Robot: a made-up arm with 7 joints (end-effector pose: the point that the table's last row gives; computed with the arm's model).
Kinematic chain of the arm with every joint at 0, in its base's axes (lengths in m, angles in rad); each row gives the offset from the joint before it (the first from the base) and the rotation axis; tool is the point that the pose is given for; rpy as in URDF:
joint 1: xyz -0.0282 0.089 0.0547 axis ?
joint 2: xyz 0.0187 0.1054 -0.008 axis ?
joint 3: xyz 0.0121 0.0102 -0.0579 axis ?
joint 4: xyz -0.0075 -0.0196 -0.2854 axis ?
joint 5: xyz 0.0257 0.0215 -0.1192 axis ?
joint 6: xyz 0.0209 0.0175 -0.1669 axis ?
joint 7: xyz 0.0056 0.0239 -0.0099 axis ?
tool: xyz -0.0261 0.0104 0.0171 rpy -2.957 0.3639 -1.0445
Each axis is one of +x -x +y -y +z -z.
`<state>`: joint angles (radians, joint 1 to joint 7).
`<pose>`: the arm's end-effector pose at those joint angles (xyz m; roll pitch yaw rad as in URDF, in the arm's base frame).
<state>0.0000 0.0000 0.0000 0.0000 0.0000 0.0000 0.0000</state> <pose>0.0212 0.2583 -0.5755 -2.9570 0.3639 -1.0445</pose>
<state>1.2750 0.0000 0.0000 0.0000 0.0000 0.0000 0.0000</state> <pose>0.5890 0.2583 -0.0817 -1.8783 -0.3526 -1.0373</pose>
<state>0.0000 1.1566 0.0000 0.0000 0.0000 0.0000 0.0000</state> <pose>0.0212 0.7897 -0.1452 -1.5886 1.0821 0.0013</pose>
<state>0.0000 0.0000 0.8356 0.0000 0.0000 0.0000 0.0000</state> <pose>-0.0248 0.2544 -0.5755 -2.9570 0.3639 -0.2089</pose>
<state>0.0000 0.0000 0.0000 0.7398 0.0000 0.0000 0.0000</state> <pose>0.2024 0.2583 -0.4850 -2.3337 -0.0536 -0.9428</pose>
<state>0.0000 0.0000 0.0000 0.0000 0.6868 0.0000 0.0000</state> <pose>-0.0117 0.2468 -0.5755 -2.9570 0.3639 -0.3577</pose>
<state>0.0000 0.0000 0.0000 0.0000 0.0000 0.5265 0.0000</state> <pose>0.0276 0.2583 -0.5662 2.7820 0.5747 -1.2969</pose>
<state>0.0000 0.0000 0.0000 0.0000 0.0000 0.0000 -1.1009</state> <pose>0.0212 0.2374 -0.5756 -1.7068 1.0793 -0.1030</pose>
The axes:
joint 1: -y
joint 2: +x
joint 3: +z
joint 4: -y
joint 5: +z
joint 6: +y
joint 7: -x

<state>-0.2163 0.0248 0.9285 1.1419 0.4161 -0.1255 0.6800</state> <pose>0.0088 0.4576 -0.4287 -2.0555 -0.7210 -0.4742</pose>
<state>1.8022 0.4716 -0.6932 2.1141 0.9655 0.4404 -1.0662</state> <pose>0.1539 0.1847 0.3212 -0.1520 -0.5607 -2.1010</pose>
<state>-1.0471 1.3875 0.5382 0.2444 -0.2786 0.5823 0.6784</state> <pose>0.0109 0.8068 -0.0249 1.5234 1.3140 -2.6273</pose>
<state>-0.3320 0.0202 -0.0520 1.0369 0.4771 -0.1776 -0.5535</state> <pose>0.0669 0.2400 -0.4941 -2.2471 -0.0056 -0.2299</pose>
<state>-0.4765 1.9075 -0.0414 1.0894 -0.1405 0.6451 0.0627</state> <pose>0.3074 0.5836 0.0889 0.6208 1.0940 1.4302</pose>
